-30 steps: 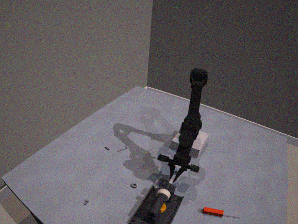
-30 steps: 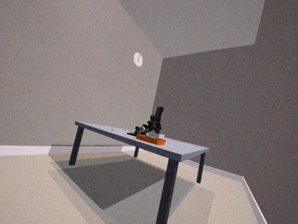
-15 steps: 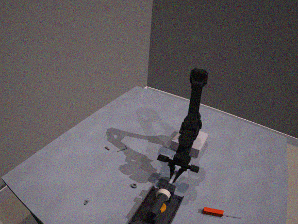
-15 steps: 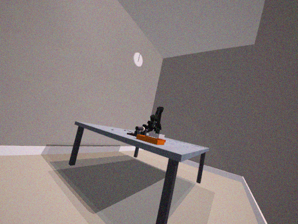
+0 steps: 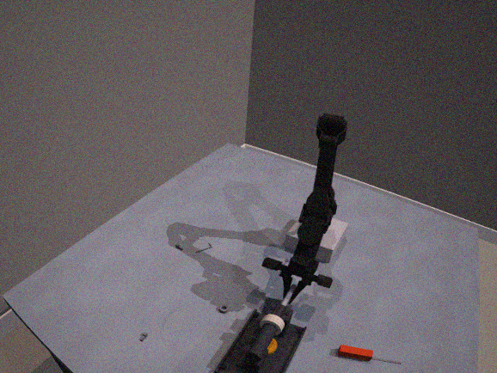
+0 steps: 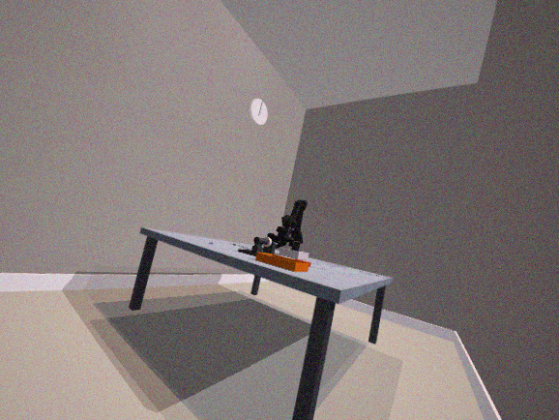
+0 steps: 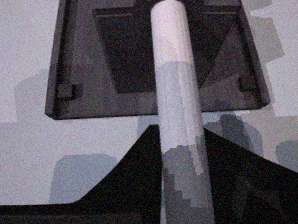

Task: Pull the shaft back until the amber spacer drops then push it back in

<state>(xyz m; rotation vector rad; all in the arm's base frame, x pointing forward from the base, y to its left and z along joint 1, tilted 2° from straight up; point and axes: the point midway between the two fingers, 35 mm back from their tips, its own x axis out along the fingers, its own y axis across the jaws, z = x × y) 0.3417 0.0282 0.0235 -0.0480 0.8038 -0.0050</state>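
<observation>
Now: the pale grey shaft 40 mm ahead of my gripper tip and 30 mm above it. From my gripper tip the other things lie so: thin hex key (140 mm behind, 320 mm to the right, 50 mm below); red-handled screwdriver (50 mm ahead, 270 mm to the left, 50 mm below).
</observation>
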